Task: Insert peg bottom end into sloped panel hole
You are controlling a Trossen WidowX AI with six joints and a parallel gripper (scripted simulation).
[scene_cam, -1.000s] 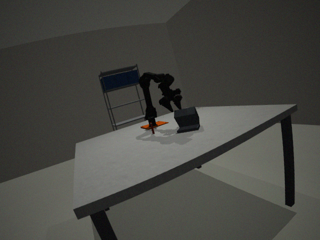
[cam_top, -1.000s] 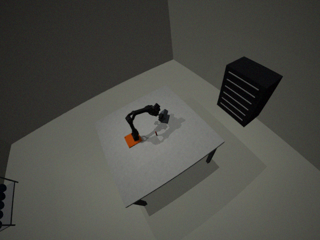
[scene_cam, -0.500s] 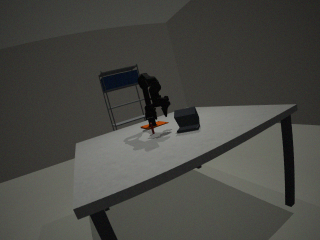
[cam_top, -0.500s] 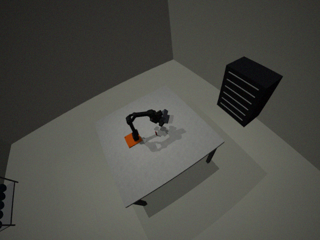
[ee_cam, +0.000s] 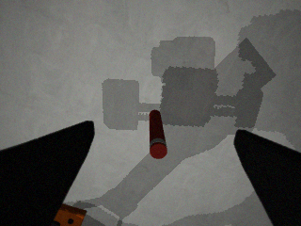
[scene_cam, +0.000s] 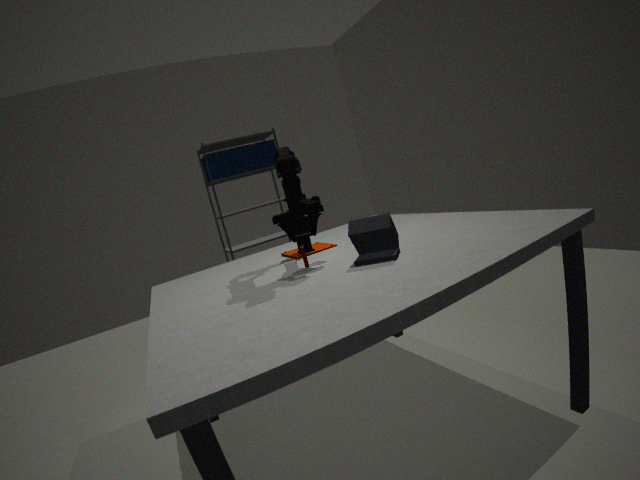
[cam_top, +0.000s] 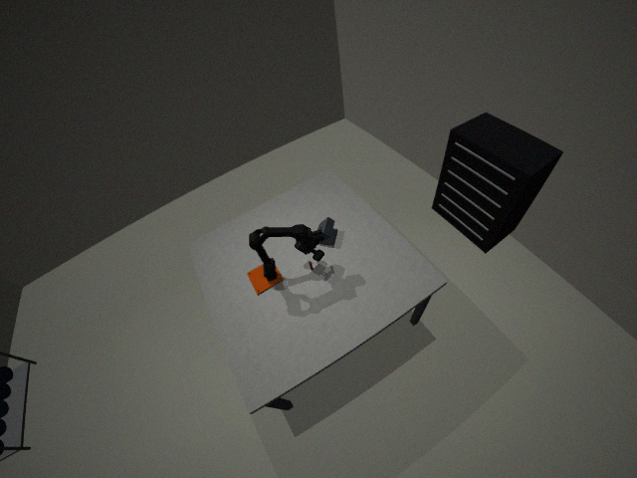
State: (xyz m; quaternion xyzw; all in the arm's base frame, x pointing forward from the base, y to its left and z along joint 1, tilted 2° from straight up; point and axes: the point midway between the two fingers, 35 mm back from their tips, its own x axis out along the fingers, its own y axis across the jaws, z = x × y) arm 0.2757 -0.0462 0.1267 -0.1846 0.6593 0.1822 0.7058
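The red peg is 4 cm below my gripper tip, 2 cm behind it and 1 cm to the right of it. Also, from my gripper tip: grey sloped panel (18 cm to the left, 15 cm ahead, 3 cm below).
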